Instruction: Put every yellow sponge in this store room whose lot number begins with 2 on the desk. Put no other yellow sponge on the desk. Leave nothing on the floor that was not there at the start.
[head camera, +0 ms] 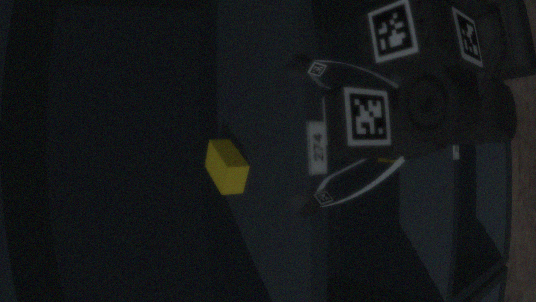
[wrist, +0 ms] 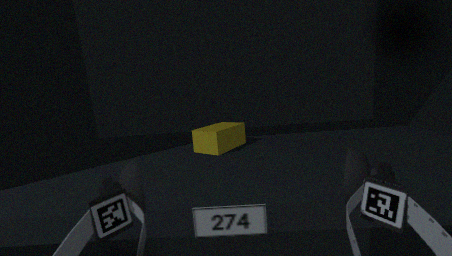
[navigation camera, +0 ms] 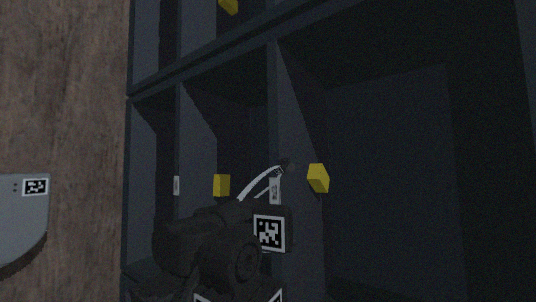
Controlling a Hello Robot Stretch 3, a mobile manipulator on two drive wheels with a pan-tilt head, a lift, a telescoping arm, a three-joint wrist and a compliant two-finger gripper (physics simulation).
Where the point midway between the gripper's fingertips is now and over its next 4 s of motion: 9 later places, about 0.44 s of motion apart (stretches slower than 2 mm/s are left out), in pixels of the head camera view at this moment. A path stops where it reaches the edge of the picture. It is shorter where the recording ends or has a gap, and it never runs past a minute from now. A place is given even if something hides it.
The gripper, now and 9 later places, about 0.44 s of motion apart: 294, 135; 299, 136; 286, 138; 267, 141; 258, 142; 257, 143; 252, 156; 244, 162; 244, 162; 235, 162
